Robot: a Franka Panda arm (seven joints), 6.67 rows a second.
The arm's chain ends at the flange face. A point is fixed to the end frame.
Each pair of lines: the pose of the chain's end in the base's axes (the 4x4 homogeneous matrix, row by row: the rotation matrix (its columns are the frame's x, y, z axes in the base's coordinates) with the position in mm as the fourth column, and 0 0 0 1 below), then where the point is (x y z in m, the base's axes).
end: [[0.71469, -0.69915, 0.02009, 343.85], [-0.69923, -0.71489, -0.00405, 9.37], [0.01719, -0.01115, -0.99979, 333.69], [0, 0, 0, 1]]
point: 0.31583 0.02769 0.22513
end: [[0.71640, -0.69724, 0.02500, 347.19], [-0.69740, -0.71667, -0.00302, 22.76], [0.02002, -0.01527, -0.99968, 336.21], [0, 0, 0, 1]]
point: 0.31966 0.04112 0.22753
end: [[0.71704, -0.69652, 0.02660, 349.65], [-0.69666, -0.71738, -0.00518, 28.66], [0.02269, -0.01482, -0.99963, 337.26], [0, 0, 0, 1]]
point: 0.32228 0.04675 0.22850
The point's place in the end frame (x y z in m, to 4 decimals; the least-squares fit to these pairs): -0.0347 0.0077 0.1079
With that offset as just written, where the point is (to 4 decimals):
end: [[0.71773, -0.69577, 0.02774, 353.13], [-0.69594, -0.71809, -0.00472, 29.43], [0.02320, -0.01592, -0.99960, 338.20], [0, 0, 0, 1]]
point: 0.3259 0.0475 0.2294
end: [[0.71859, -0.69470, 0.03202, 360.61], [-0.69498, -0.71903, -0.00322, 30.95], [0.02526, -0.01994, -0.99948, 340.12], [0, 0, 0, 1]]
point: 0.3338 0.0492 0.2312
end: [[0.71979, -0.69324, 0.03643, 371.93], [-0.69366, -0.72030, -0.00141, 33.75], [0.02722, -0.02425, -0.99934, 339.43], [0, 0, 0, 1]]
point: 0.3455 0.0521 0.2305
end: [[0.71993, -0.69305, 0.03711, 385.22], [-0.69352, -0.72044, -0.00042, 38.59], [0.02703, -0.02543, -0.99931, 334.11], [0, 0, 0, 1]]
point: 0.3589 0.0571 0.2252
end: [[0.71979, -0.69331, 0.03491, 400.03], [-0.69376, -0.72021, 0.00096, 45.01], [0.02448, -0.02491, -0.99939, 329.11], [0, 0, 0, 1]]
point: 0.3735 0.0636 0.2202
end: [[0.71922, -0.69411, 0.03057, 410.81], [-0.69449, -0.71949, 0.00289, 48.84], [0.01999, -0.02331, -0.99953, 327.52], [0, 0, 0, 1]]
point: 0.3838 0.0677 0.2188
